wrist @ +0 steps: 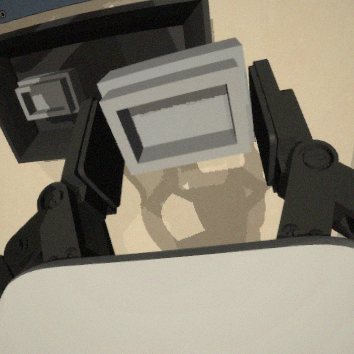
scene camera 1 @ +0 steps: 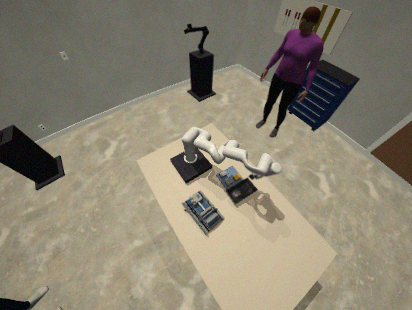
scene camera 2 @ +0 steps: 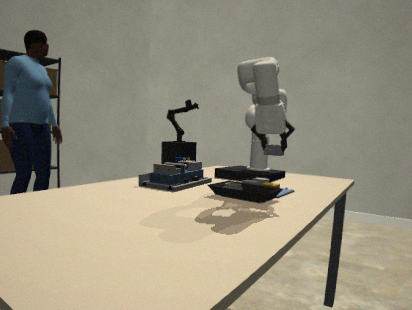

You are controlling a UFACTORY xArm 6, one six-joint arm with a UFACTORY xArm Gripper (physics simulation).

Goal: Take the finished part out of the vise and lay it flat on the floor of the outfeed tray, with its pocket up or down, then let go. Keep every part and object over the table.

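Seen in the pictures: gripper, between the fingertips: (wrist: 178, 104) (scene camera 1: 253, 174) (scene camera 2: 274, 149); arm's base, origin of its link: (scene camera 1: 190, 158) (scene camera 2: 258, 169).
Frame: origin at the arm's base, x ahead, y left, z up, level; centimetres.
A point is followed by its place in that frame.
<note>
The finished part (scene camera 2: 274, 150) {y 26.3, x 53.6, z 14.0 cm} (wrist: 182, 122) {y 25.5, x 51.9, z 14.4 cm}, a grey block with a rectangular pocket, is held between the fingers, pocket facing the wrist camera. My gripper (scene camera 2: 275, 144) {y 25.5, x 51.2, z 14.2 cm} (wrist: 178, 104) {y 25.5, x 51.2, z 14.2 cm} is shut on it, well above the table. The black outfeed tray (scene camera 1: 248, 198) {y 15.5, x 59.3, z -0.4 cm} (scene camera 2: 245, 193) {y 18.8, x 59.3, z -0.9 cm} (wrist: 100, 44) {y 17.0, x 48.8, z -2.9 cm} is below; in the wrist view the part overlaps its right portion and near side. A smaller grey pocketed part (wrist: 49, 97) {y 10.4, x 52.0, z -0.8 cm} lies in the tray, at the left in the wrist view. The vise (scene camera 1: 202, 212) {y -22.5, x 48.1, z 5.6 cm} (scene camera 2: 175, 177) {y -14.0, x 55.2, z 0.6 cm} stands apart from the tray. In scene camera 1 the arm hides the held part.
A blue board (scene camera 1: 222, 173) (scene camera 2: 286, 192) {y 26.5, x 36.2, z -3.3 cm} (wrist: 30, 10) {y 11.1, x 43.4, z -3.3 cm} adjoins the tray and bears grey blocks and a yellow block (scene camera 1: 237, 177) {y 20.8, x 41.5, z 0.2 cm} (scene camera 2: 271, 185) {y 22.4, x 43.0, z 0.0 cm}. The black robot base (scene camera 1: 184, 172) {y -13.2, x 9.6, z 0.5 cm} (scene camera 2: 240, 173) {y -2.2, x 18.0, z -0.4 cm} is behind it. The table's long edge runs beyond the tray.
</note>
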